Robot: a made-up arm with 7 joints. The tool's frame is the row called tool.
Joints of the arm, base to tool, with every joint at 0 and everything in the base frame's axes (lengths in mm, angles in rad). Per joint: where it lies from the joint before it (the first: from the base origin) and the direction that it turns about. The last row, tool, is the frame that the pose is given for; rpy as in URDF.
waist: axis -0.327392 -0.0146 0.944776 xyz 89.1 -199 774.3
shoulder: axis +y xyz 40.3 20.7 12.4
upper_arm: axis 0.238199 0.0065 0.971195 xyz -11.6 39 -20.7
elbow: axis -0.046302 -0.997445 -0.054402 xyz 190.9 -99 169.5
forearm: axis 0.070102 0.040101 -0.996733 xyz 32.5 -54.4 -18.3
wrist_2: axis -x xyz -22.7 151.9 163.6
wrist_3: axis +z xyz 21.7 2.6 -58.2
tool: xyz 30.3 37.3 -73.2 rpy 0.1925 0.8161 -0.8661
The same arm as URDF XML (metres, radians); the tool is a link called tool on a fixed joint. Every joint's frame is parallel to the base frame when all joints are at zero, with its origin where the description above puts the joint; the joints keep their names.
<robot name="arm">
  <joint name="waist" type="continuous">
    <parent link="base"/>
    <child link="link1"/>
    <origin xyz="0.0891 -0.199 0.7743"/>
    <axis xyz="-0.327392 -0.0146 0.944776"/>
  </joint>
  <joint name="shoulder" type="continuous">
    <parent link="link1"/>
    <child link="link2"/>
    <origin xyz="0.0403 0.0207 0.0124"/>
    <axis xyz="0 1 0"/>
  </joint>
  <joint name="upper_arm" type="continuous">
    <parent link="link2"/>
    <child link="link3"/>
    <origin xyz="-0.0116 0.039 -0.0207"/>
    <axis xyz="0.238199 0.0065 0.971195"/>
  </joint>
  <joint name="elbow" type="continuous">
    <parent link="link3"/>
    <child link="link4"/>
    <origin xyz="0.1909 -0.099 0.1695"/>
    <axis xyz="-0.046302 -0.997445 -0.054402"/>
  </joint>
  <joint name="forearm" type="continuous">
    <parent link="link4"/>
    <child link="link5"/>
    <origin xyz="0.0325 -0.0544 -0.0183"/>
    <axis xyz="0.070102 0.040101 -0.996733"/>
  </joint>
  <joint name="wrist_2" type="continuous">
    <parent link="link5"/>
    <child link="link6"/>
    <origin xyz="-0.0227 0.1519 0.1636"/>
    <axis xyz="-1 0 0"/>
  </joint>
  <joint name="wrist_3" type="continuous">
    <parent link="link6"/>
    <child link="link7"/>
    <origin xyz="0.0217 0.0026 -0.0582"/>
    <axis xyz="0 0 1"/>
  </joint>
  <joint name="tool_fixed" type="fixed">
    <parent link="link7"/>
    <child link="tool"/>
    <origin xyz="0.0303 0.0373 -0.0732" rpy="0.1925 0.8161 -0.8661"/>
  </joint>
  <link name="base"/>
  <link name="link1"/>
  <link name="link2"/>
  <link name="link3"/>
  <link name="link4"/>
  <link name="link5"/>
  <link name="link6"/>
  <link name="link7"/>
  <link name="tool"/>
</robot>

